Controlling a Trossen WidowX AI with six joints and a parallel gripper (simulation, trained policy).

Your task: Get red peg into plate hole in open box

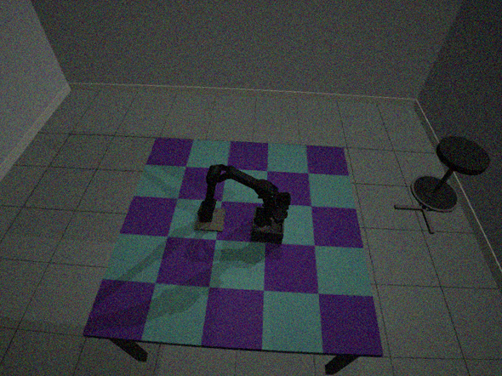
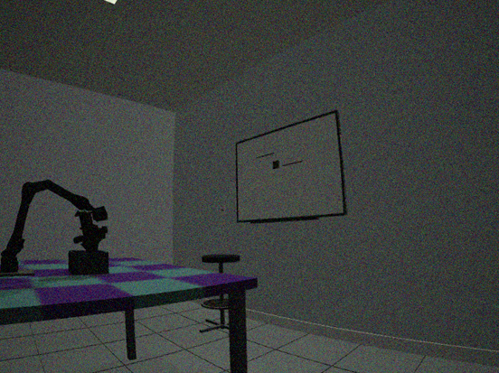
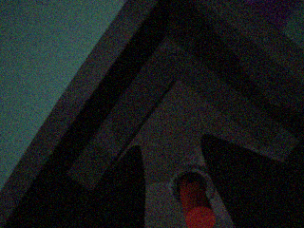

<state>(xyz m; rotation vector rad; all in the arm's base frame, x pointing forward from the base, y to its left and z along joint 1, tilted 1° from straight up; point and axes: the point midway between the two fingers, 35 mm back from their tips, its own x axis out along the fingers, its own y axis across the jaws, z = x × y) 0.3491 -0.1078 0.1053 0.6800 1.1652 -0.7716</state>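
The red peg is 3 cm below my gripper tip, 3 cm behind it and 2 cm to the left of it. The rest, counted from my gripper tip: dark box (5 cm below, 2 cm to the left, 2 cm behind); then grey plate (3 cm below, 2 cm to the left, 2 cm behind).
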